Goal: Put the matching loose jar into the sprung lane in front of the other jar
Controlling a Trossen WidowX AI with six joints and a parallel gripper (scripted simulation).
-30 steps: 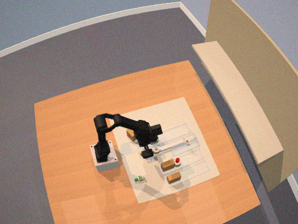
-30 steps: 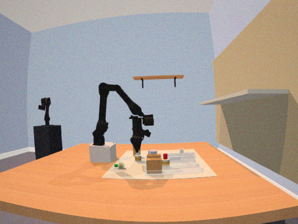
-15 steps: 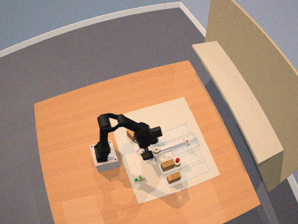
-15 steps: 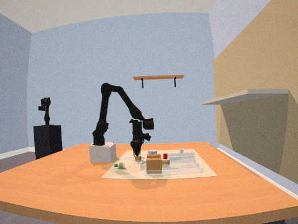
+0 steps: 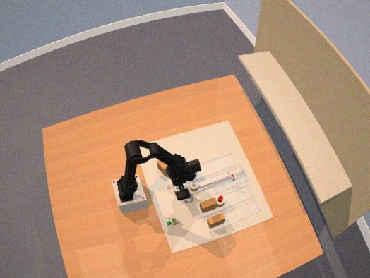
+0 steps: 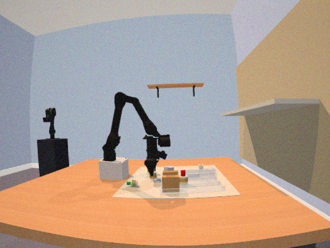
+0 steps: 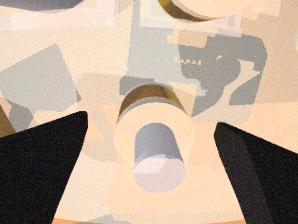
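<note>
My gripper tip is now 80 mm short of the grey can and 70 mm to the right of it. Also, from my gripper tip: clear pusher lane: 230 mm ahead, 20 mm to the right, 10 mm below.
</note>
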